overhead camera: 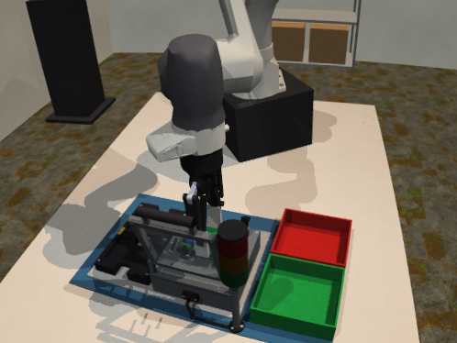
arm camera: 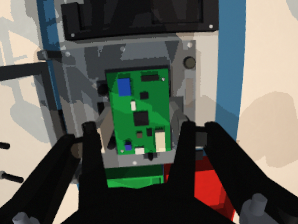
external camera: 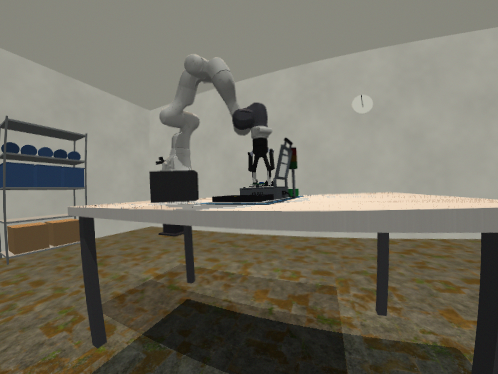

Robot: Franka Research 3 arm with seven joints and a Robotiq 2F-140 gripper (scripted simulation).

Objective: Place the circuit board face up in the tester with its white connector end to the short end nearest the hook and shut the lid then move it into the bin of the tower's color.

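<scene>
My hand is 20 mm above the green circuit board. Round my hand: green bin: 190 mm to the left, 90 mm below, 70 mm ahead; then tester plate: 30 mm below, 10 mm to the left, 10 mm ahead; then clear lid: 120 mm ahead, 80 mm above, 10 mm to the right.
</scene>
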